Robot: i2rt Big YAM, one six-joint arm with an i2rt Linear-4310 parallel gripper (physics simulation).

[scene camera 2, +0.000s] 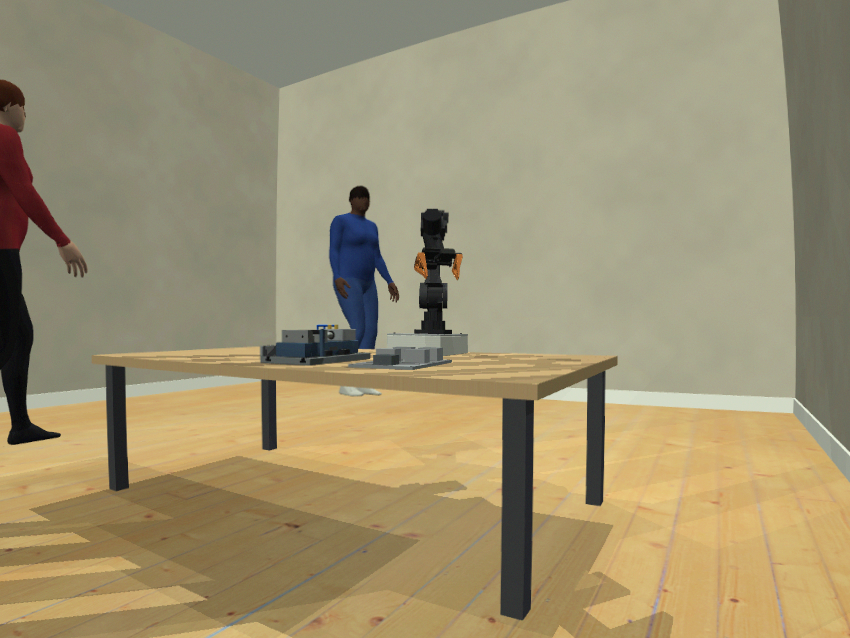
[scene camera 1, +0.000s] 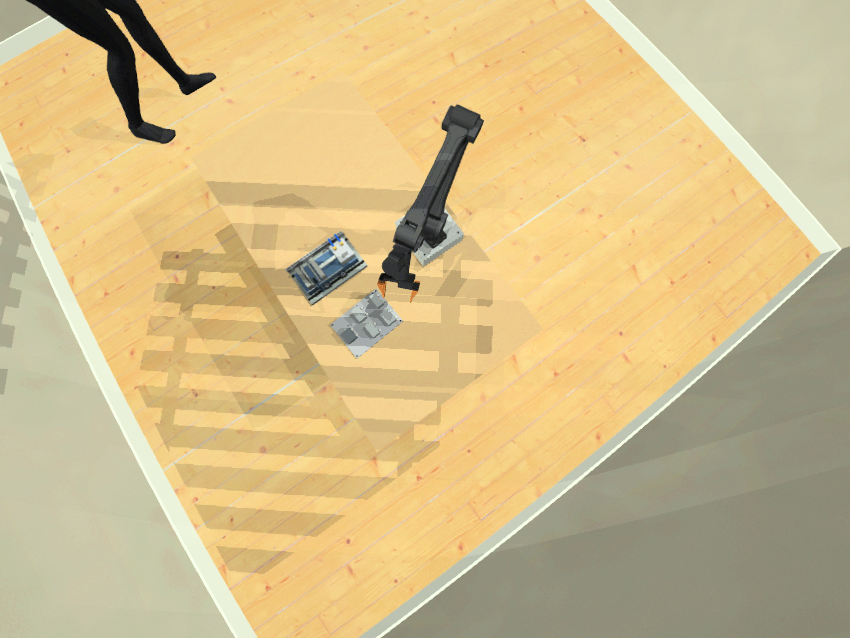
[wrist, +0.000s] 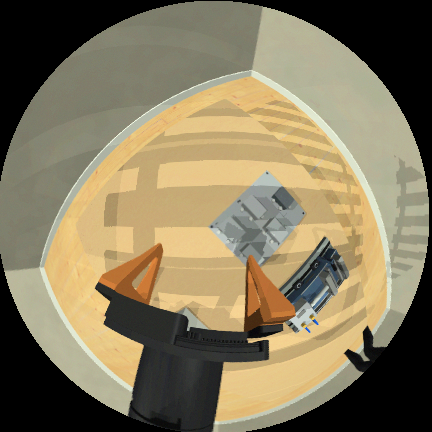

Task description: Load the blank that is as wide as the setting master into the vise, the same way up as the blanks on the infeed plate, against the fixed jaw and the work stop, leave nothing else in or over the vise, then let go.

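Seen in the pictures: gripper, between the fingertips: (scene camera 2: pixel 442 278) (scene camera 1: pixel 397 299) (wrist: pixel 203 253); arm's base, origin of its link: (scene camera 2: pixel 433 333) (scene camera 1: pixel 431 233).
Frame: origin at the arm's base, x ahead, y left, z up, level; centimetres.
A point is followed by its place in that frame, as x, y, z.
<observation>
My gripper (scene camera 1: pixel 397 295) {32.0, 16.9, 17.3} (scene camera 2: pixel 440 276) {32.0, 16.9, 17.3} (wrist: pixel 203 253) {32.0, 16.9, 17.3} is open and empty, high above the table, beside the infeed plate in the overhead view. The grey infeed plate (scene camera 1: pixel 357 352) {57.5, 18.1, -6.6} (scene camera 2: pixel 439 363) {42.9, 20.3, -7.1} (wrist: pixel 268 180) {56.9, 17.1, -6.6} bears several grey blocks of different sizes. A darker block (scene camera 1: pixel 348 335) {55.6, 10.4, -4.2} (scene camera 2: pixel 385 359) {57.6, 11.4, -5.2} (wrist: pixel 283 197) {55.0, 10.6, -4.2} sits near one corner, and a lighter block (scene camera 1: pixel 371 330) {46.8, 15.4, -3.0} (wrist: pixel 255 205) {46.6, 15.1, -3.1} sits near it. The blue and grey vise (scene camera 1: pixel 326 267) {44.1, -18.2, -1.5} (scene camera 2: pixel 296 350) {57.1, -17.4, -3.6} (wrist: pixel 314 290) {42.6, -17.4, -1.5} stands beside the plate, with silver parts and small blue and yellow parts on top. I cannot tell the setting master or matching width.
The arm's pale base (scene camera 1: pixel 449 241) {-3.7, 8.0, -0.1} (scene camera 2: pixel 411 341) {9.5, -4.2, -2.5} stands on the wooden table (scene camera 2: pixel 308 374) {71.5, -2.5, -8.4}, behind the plate in the second scene view. A person in red (scene camera 2: pixel 13 185) stands at the left and a person in blue (scene camera 2: pixel 357 247) stands behind the table.
</observation>
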